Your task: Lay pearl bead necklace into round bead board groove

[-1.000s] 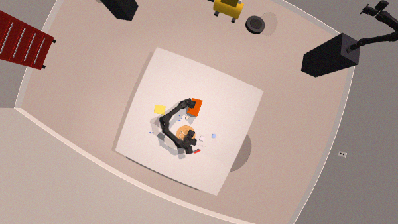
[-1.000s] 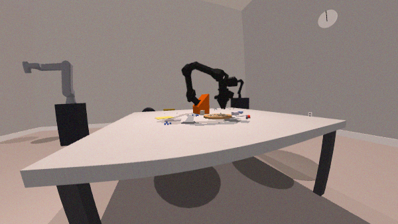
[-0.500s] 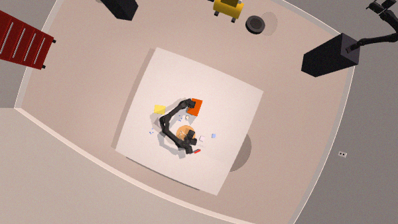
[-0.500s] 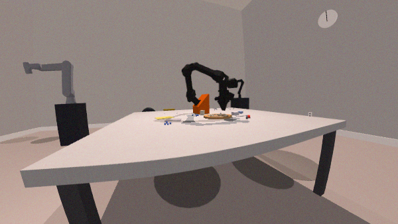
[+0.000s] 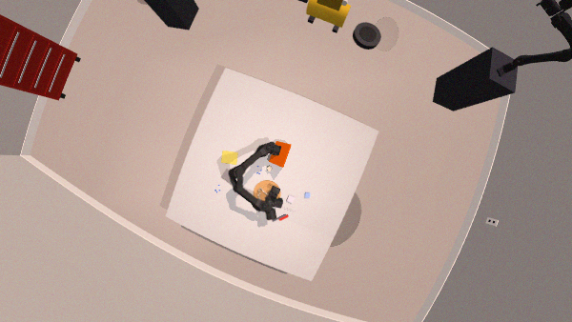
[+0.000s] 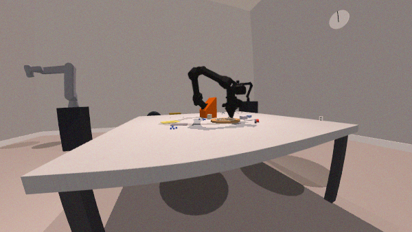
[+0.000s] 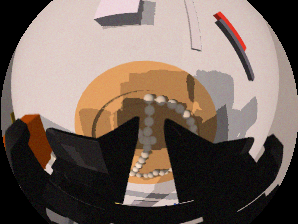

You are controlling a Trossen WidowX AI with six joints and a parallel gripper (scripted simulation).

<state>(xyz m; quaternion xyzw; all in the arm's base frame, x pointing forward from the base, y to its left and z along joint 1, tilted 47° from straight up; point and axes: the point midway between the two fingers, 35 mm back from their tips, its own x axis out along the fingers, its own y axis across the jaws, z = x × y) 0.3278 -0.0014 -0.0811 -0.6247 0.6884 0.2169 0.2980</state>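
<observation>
The round tan bead board is 40 mm to the right of my gripper tip, 10 mm below it and 10 mm behind it. Also, from my gripper tip: tool: 130 mm ahead, 110 mm to the left, 20 mm below; then white square: 130 mm to the left, 30 mm behind, 10 mm below; then pale blue cube: 240 mm to the left, 90 mm behind, 10 mm below.
</observation>
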